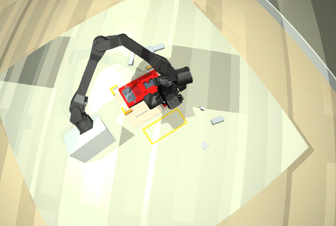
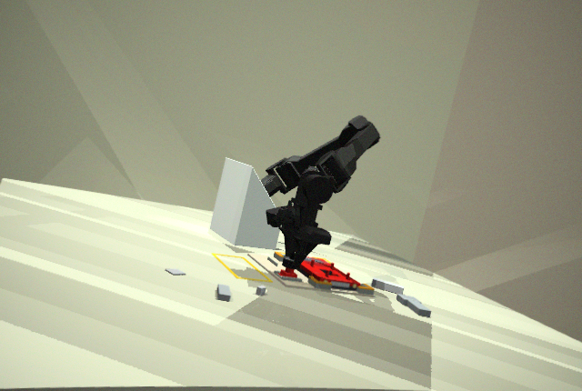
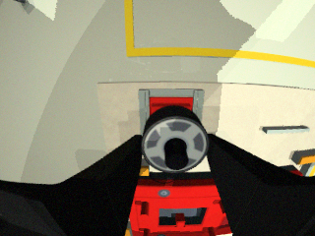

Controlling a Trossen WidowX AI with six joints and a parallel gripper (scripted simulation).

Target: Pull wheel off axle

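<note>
My gripper tip is now right at the white hub.
</note>
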